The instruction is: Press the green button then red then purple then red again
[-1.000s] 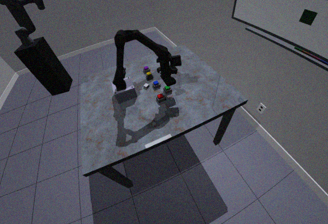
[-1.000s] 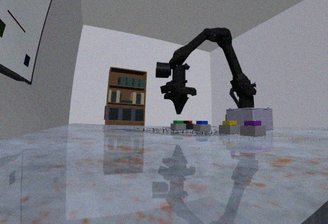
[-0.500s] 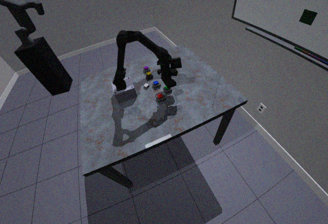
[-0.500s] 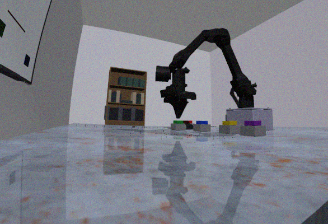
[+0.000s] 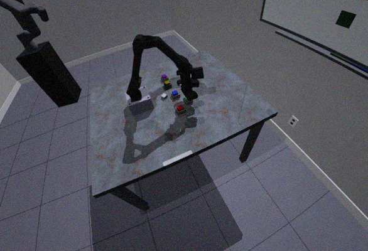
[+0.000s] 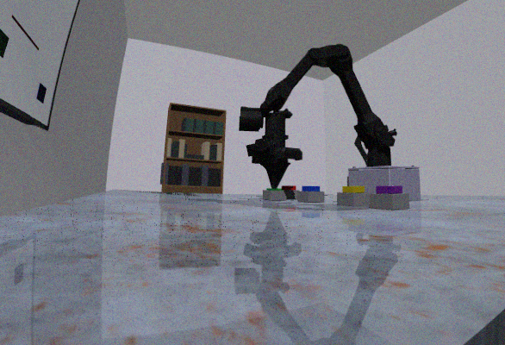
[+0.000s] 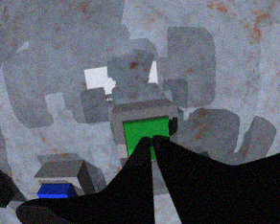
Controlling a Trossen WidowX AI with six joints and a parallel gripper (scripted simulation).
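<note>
The green button is 10 mm below my gripper tip. The rest, counted from my gripper tip: small white block (140 mm behind, 100 mm to the left, 20 mm below); then blue button (70 mm behind, 80 mm to the left); then red button (70 mm behind, 60 mm to the right).
</note>
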